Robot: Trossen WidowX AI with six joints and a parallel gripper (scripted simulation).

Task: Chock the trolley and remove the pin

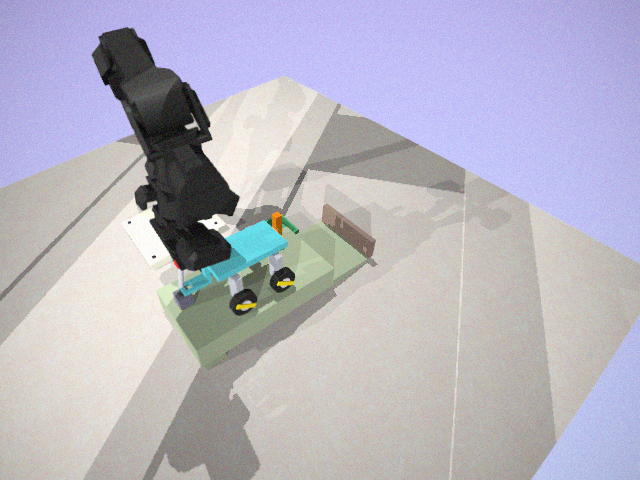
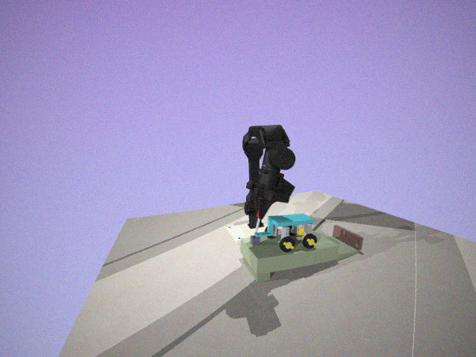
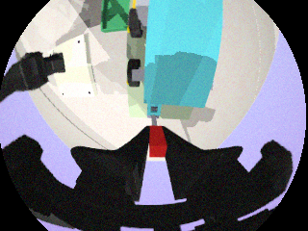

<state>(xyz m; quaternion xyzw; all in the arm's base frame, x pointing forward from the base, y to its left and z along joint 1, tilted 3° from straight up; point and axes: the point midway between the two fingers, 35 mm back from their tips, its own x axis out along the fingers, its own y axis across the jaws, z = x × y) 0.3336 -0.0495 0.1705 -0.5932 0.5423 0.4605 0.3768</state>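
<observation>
Right now the yellow chock is 5 cm behind my gripper tip, 17 cm to the left of it and 8 cm below it. Also, from my gripper tip: red-headed stop pin right at my gripper tip; then pale green ramp 1 cm ahead, 9 cm to the left, 12 cm below; then cyan-topped trolley 1 cm ahead, 9 cm to the left, 6 cm below.
</observation>
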